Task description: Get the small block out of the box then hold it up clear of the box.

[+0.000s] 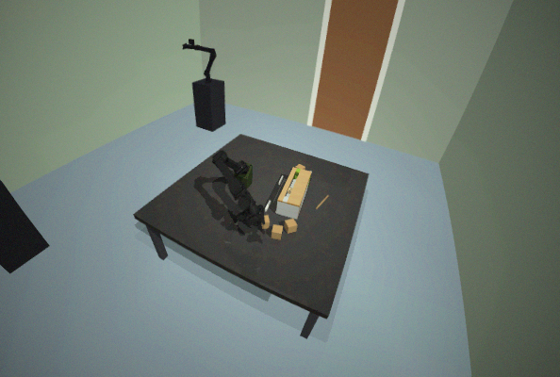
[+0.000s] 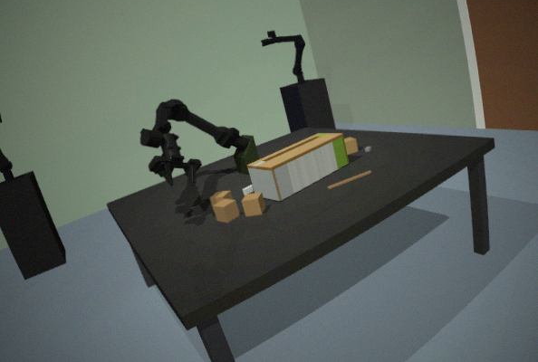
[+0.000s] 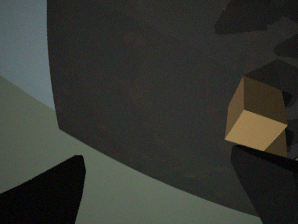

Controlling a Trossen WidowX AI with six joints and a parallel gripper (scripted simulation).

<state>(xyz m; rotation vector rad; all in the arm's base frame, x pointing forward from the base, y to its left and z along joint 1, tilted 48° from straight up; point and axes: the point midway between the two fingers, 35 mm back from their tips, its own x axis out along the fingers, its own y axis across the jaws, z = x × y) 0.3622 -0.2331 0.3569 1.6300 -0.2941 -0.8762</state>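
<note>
Right now my gripper tip is 46 cm to the right of the long box, 9 cm above it and 4 cm past it. The rest, counted from my gripper tip: small grey piece (82 cm to the left, 15 cm below); thin tan stick (53 cm to the left, 20 cm ahead, 15 cm below).
</note>
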